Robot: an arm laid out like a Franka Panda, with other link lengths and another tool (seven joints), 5 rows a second.
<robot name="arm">
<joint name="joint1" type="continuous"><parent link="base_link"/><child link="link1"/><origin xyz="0 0 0.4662" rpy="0 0 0"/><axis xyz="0 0 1"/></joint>
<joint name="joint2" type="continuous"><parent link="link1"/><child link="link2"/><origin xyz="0 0 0" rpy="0 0 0"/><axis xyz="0 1 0"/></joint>
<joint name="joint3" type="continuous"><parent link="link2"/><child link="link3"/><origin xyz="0 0 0.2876" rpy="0 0 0"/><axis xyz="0 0 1"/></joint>
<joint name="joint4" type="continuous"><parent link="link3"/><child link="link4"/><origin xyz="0.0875 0 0" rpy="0 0 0"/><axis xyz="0 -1 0"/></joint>
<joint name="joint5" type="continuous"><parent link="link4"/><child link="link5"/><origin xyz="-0.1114 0 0.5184" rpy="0 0 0"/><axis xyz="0 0 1"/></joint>
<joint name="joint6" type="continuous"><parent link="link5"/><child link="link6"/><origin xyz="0 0 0" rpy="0 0 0"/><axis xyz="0 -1 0"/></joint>
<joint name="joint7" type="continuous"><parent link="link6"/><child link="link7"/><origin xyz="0.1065 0 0" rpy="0 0 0"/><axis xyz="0 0 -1"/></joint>
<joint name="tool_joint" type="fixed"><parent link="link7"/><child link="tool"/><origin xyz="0.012 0.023 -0.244" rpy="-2.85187 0 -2.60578"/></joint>
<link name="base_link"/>
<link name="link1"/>
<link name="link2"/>
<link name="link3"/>
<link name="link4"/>
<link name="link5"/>
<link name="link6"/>
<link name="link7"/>
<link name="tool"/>
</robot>
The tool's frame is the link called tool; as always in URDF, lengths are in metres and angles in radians. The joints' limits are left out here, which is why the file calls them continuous.
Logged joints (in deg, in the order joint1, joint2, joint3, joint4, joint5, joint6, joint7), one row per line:
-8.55 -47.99 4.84 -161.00 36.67 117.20 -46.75
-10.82 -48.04 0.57 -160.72 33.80 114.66 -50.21
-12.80 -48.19 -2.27 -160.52 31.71 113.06 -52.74
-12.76 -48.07 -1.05 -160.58 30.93 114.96 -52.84
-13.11 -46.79 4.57 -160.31 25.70 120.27 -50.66
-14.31 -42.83 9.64 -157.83 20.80 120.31 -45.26
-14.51 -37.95 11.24 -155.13 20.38 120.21 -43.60
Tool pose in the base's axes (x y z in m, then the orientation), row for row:
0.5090 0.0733 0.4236 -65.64 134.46 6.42
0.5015 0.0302 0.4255 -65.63 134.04 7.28
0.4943 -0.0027 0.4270 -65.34 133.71 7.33
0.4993 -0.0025 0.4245 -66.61 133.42 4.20
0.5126 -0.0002 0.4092 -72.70 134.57 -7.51
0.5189 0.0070 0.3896 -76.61 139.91 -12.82
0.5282 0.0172 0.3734 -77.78 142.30 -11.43
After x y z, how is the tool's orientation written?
As a rotation vector, in degrees.
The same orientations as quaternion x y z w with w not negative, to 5 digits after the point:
-0.42312 0.86674 0.04138 0.26081
-0.42368 0.86531 0.04700 0.26369
-0.42257 0.86474 0.04741 0.26723
-0.43045 0.86219 0.02714 0.26570
-0.46175 0.85472 -0.04770 0.23229
-0.47148 0.86105 -0.07890 0.17343
-0.47291 0.86520 -0.06950 0.15150

